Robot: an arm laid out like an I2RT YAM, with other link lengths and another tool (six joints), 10 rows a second.
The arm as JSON. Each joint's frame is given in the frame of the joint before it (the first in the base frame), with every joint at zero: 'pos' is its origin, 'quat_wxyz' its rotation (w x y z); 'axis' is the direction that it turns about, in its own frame. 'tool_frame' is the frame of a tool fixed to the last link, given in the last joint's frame.
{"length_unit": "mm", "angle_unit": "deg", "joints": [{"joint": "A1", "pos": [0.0, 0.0, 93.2], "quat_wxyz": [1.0, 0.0, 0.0, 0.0], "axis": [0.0, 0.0, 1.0]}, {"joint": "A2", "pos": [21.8, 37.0, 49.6], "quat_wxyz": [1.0, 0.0, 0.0, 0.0], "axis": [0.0, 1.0, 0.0]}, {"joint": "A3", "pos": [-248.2, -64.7, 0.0], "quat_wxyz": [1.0, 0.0, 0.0, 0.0], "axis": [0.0, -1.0, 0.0]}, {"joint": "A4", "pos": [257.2, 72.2, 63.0], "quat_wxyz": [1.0, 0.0, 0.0, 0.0], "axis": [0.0, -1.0, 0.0]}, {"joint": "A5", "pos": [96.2, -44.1, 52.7], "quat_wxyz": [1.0, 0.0, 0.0, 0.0], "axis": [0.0, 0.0, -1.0]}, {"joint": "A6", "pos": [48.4, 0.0, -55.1], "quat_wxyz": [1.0, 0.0, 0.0, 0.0], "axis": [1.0, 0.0, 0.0]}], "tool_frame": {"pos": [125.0, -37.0, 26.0], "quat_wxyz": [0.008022, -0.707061, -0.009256, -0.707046]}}
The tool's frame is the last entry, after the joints.
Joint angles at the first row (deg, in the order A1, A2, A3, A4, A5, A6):
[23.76 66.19 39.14 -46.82 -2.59 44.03]
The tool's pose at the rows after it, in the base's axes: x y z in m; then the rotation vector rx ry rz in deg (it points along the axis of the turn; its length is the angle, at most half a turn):
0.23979 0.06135 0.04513 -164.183 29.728 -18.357
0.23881 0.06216 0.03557 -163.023 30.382 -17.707
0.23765 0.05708 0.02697 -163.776 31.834 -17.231
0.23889 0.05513 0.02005 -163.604 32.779 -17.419
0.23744 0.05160 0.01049 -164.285 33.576 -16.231
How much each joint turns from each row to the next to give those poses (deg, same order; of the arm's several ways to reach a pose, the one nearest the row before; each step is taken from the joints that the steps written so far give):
[-0.71 -0.26 -0.33 0.12 0.35 0.09]
[-0.59 0.22 -1.90 2.40 -1.19 0.17]
[-0.63 1.14 -1.08 1.35 0.52 0.15]
[-0.51 0.84 -1.08 1.98 0.05 0.14]
[-0.64 1.75 -0.83 1.45 0.01 -0.23]

